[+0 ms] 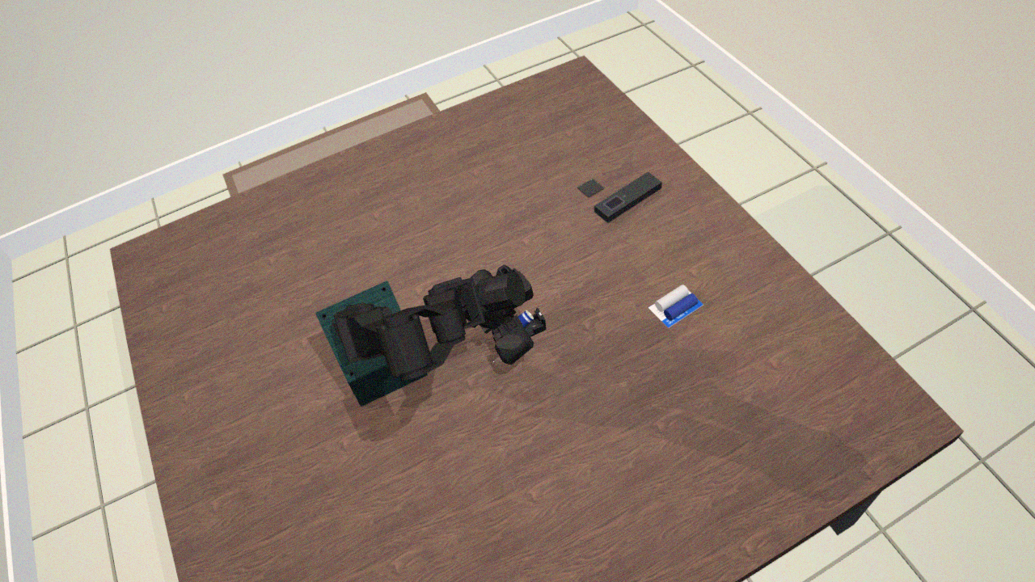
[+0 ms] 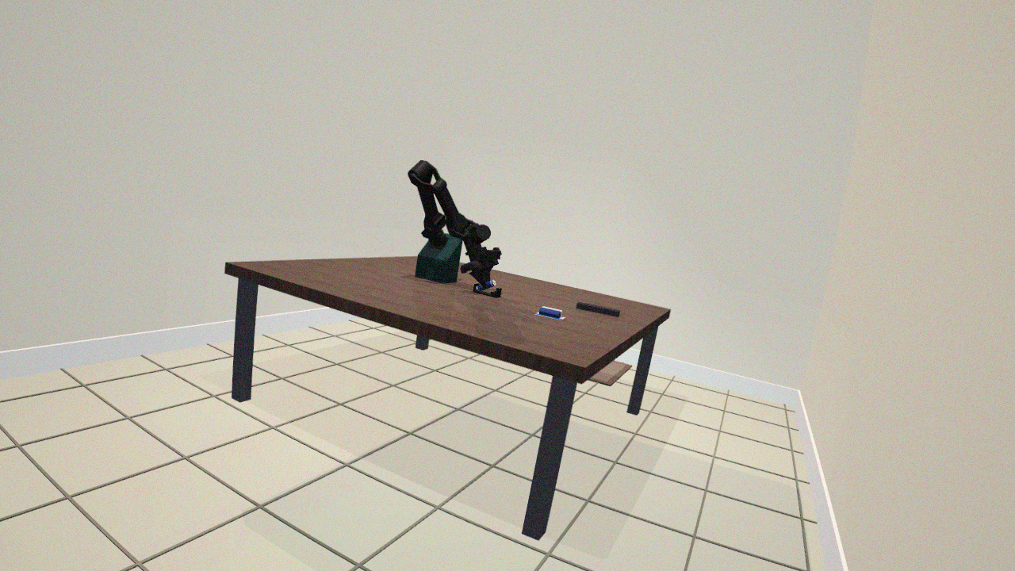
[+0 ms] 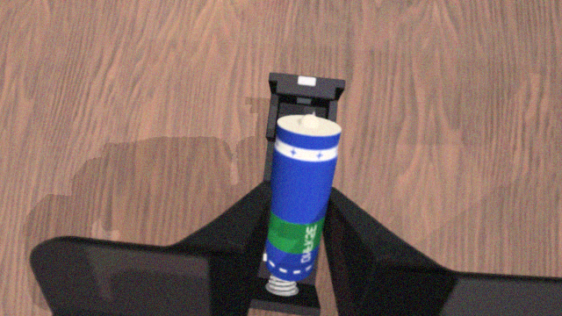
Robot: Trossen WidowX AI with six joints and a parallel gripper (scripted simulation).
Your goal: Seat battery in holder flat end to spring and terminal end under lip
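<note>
Now: gripper tip 1 cm below the battery. Also, from my gripper tip: dark square 32 cm ahead, 27 cm to the left, 3 cm below; then black remote 37 cm ahead, 19 cm to the left, 1 cm below.
</note>
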